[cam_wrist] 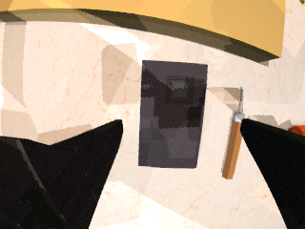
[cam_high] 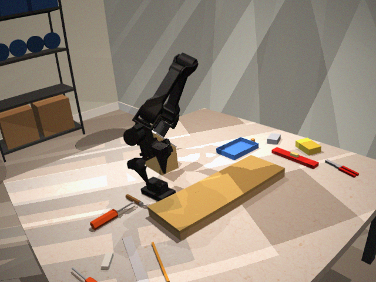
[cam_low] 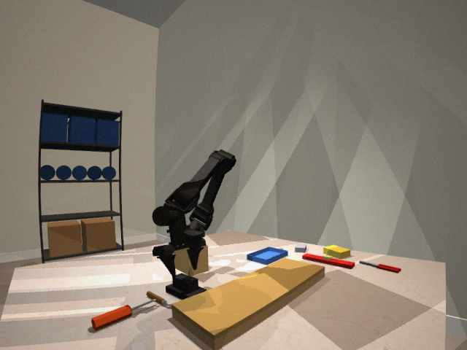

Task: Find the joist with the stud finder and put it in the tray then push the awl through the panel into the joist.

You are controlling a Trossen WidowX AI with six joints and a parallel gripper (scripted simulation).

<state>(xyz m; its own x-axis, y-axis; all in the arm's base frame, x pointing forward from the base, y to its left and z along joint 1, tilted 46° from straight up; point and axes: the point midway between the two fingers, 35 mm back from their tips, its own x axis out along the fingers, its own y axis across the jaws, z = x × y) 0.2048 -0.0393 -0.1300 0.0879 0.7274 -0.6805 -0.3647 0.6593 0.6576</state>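
The stud finder lies 10 mm ahead of my gripper tip and 30 mm below it. The rest, counted from my gripper tip: pencil 330 mm ahead, 160 mm to the right, 70 mm below; then ruler 310 mm ahead, 220 mm to the right, 70 mm below; then awl 10 mm ahead, 90 mm to the right, 70 mm below.
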